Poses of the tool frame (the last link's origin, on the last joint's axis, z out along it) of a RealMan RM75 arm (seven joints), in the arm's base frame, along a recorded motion.
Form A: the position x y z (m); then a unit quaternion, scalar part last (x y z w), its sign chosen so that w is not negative.
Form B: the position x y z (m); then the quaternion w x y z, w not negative. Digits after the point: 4 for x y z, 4 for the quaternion.
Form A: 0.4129, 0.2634, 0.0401, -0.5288, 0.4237, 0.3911, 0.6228
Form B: 0.4129, 0.2634, 0.0401, 0.6228, -0.5288, 0.4237, 0.3911
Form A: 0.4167, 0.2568, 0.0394, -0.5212, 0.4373, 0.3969, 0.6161
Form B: 0.4167, 0.2568, 0.0394, 0.6161, -0.5212, 0.4373, 0.3969
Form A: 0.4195, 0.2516, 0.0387, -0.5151, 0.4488, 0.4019, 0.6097
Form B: 0.4195, 0.2516, 0.0387, 0.6097, -0.5151, 0.4488, 0.4019
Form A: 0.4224, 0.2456, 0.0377, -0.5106, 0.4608, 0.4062, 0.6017
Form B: 0.4224, 0.2456, 0.0377, 0.6017, -0.5106, 0.4608, 0.4062
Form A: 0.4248, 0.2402, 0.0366, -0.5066, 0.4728, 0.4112, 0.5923
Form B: 0.4248, 0.2402, 0.0366, 0.5923, -0.5066, 0.4728, 0.4112
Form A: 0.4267, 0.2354, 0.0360, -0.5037, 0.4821, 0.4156, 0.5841
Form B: 0.4267, 0.2354, 0.0360, 0.5841, -0.5037, 0.4821, 0.4156
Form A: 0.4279, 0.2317, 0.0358, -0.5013, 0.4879, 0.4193, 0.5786
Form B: 0.4279, 0.2317, 0.0358, 0.5786, -0.5013, 0.4879, 0.4193
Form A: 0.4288, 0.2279, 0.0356, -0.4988, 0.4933, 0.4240, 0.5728
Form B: 0.4288, 0.2279, 0.0356, 0.5728, -0.4988, 0.4933, 0.4240
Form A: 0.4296, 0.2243, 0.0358, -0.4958, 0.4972, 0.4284, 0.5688
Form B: 0.4296, 0.2243, 0.0358, 0.5688, -0.4958, 0.4972, 0.4284
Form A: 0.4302, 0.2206, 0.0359, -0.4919, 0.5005, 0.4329, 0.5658
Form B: 0.4302, 0.2206, 0.0359, 0.5658, -0.4919, 0.5005, 0.4329
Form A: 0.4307, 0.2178, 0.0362, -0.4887, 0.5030, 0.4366, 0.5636
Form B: 0.4307, 0.2178, 0.0362, 0.5636, -0.4887, 0.5030, 0.4366
